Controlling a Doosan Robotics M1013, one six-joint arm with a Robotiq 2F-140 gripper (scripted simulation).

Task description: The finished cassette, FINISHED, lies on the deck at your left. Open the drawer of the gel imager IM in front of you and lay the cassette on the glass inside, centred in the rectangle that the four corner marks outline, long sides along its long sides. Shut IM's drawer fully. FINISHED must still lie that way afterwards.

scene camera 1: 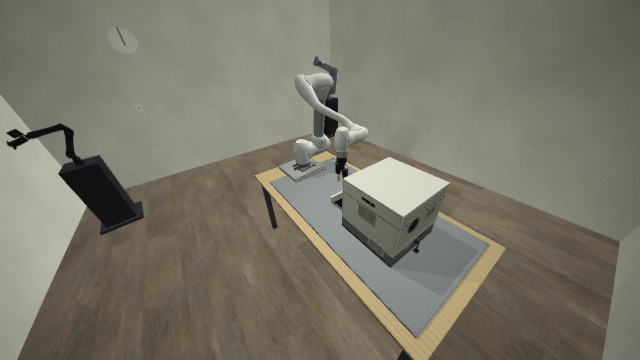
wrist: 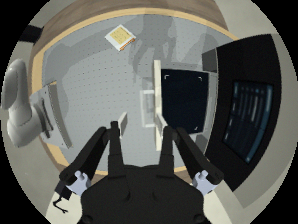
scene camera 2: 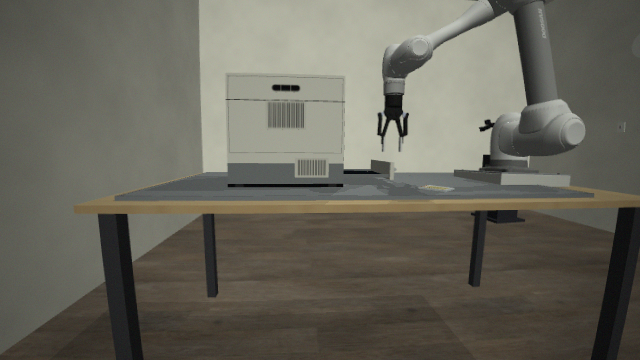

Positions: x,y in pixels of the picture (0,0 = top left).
Scene:
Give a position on a gel imager IM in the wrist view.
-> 243,139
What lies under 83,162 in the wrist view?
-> The gripper.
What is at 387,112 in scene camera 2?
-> The gripper.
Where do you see a gel imager IM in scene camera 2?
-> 283,130

